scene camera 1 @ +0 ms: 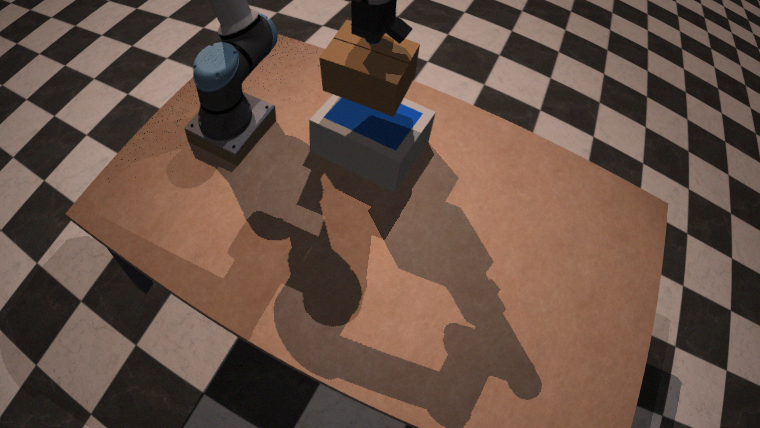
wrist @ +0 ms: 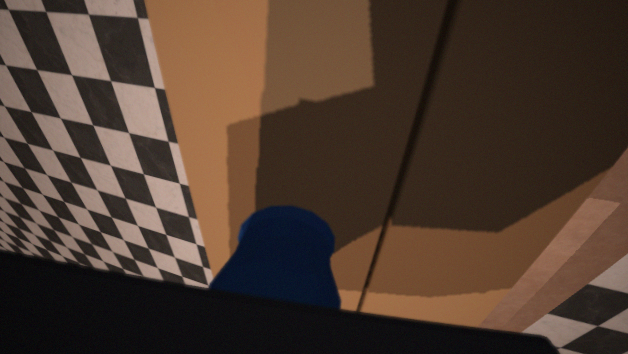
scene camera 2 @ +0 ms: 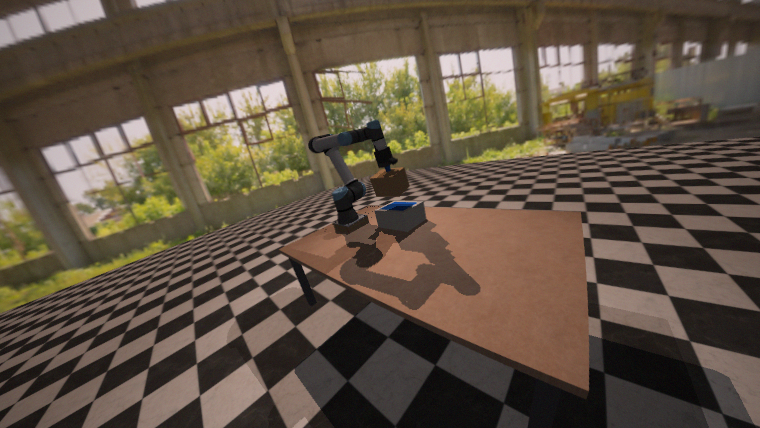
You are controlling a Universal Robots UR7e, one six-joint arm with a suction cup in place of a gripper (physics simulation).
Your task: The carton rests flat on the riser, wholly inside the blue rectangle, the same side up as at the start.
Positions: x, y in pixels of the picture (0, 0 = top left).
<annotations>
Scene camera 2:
brown carton: 394, 183, held by my suction cup
grey riser: 398, 215, on the table
</annotations>
